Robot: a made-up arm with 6 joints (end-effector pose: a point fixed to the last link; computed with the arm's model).
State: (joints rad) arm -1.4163 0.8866 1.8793 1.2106 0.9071 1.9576
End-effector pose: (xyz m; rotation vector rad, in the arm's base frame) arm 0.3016 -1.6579 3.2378 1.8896 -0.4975 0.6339
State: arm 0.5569 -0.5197 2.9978 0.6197 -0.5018 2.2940
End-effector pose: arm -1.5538 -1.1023 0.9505 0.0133 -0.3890 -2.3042
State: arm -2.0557 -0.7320 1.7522 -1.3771 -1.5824 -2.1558
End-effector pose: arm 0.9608 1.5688 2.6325 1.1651 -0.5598 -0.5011
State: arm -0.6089 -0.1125 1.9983 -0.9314 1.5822 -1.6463
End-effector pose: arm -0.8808 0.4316 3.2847 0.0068 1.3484 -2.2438
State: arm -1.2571 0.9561 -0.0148 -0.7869 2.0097 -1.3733
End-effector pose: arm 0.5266 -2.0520 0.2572 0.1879 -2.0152 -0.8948
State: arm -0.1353 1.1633 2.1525 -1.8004 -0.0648 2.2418
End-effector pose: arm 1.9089 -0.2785 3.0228 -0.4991 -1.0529 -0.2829
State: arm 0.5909 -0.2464 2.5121 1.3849 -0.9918 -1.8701
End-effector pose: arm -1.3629 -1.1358 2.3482 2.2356 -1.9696 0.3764
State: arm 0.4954 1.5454 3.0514 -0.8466 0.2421 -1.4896
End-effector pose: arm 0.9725 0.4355 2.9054 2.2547 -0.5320 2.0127
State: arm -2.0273 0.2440 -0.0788 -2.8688 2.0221 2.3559
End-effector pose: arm -0.9214 -1.8508 1.4544 -1.9653 -1.0889 1.6869
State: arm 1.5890 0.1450 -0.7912 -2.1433 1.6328 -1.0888
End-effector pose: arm 0.0708 1.4514 0.5558 1.6430 -0.2385 -0.6803
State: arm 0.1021 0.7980 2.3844 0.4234 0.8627 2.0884
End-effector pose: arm 0.5394 0.0131 3.4438 -1.2192 -1.3230 -2.5358
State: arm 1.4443 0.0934 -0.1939 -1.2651 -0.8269 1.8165
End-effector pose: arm 0.2178 2.0867 1.5112 -0.5031 -0.0877 2.3151
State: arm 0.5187 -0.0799 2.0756 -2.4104 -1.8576 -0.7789
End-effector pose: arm -0.9382 -0.4278 3.1769 -0.6964 0.5244 2.4376
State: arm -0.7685 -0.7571 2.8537 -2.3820 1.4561 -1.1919
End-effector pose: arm -1.4270 1.2850 0.7826 -0.9155 -0.5855 -2.6283
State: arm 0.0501 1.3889 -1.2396 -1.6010 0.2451 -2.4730
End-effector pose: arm -0.4408 -0.0688 0.1034 -0.8052 1.4133 2.6591
